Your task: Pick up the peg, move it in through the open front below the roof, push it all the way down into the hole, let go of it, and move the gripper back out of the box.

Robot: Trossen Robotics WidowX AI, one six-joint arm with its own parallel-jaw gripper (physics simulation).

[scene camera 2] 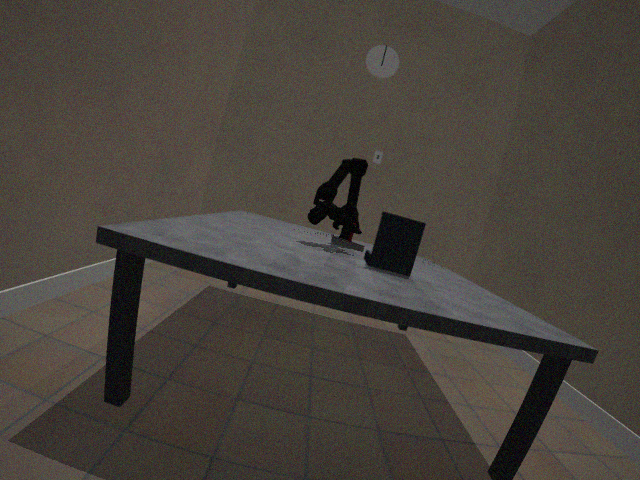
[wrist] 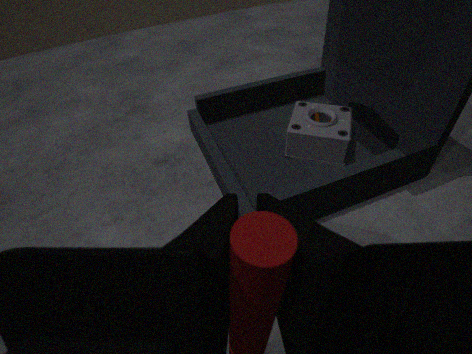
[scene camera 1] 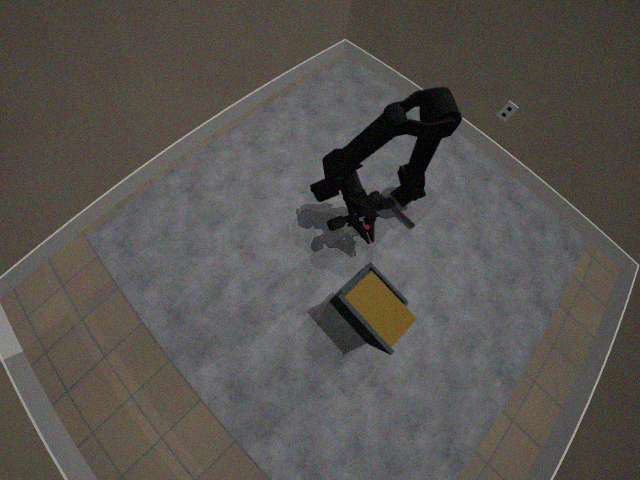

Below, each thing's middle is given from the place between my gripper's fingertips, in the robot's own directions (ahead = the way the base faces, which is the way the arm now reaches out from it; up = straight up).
Now: hand 13 cm to the right of the dark box (wrist: 253,144), 9 cm short of it and 1 cm below it. Also, from my hand: tall back wall (scene camera 2: 398,238) 17 cm ahead, 13 cm to the left, 1 cm above; then yellow roof (scene camera 1: 390,318) 13 cm to the left, 12 cm ahead, 10 cm above.
